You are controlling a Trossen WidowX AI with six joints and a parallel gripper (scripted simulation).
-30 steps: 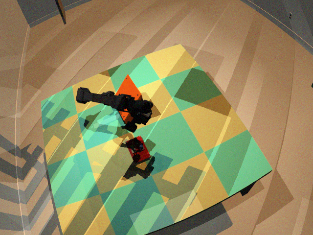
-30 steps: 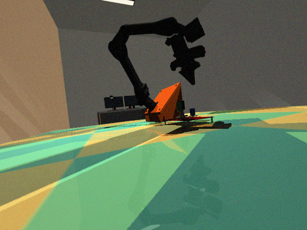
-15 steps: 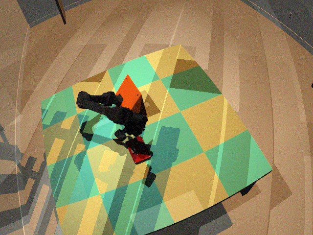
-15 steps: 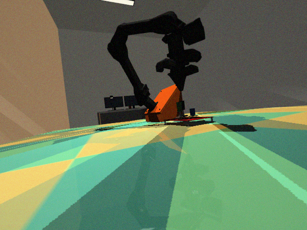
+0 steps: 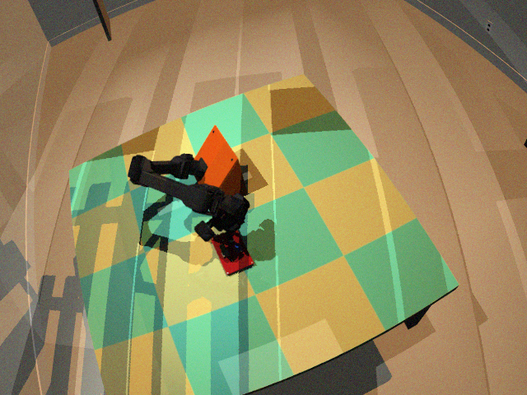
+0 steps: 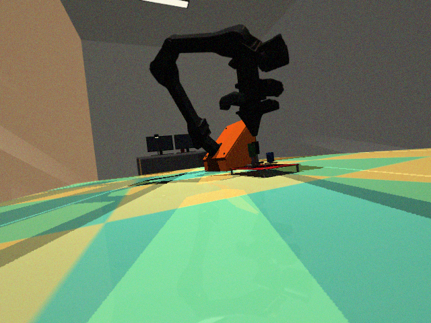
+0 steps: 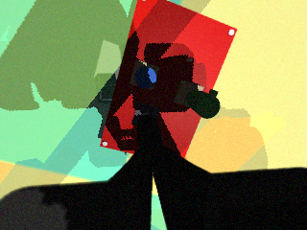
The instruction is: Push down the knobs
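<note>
Right now the black knob is 5 cm below my gripper tip. Round my gripper tip: green knob: 3 cm ahead, 4 cm to the right, 4 cm below.
</note>
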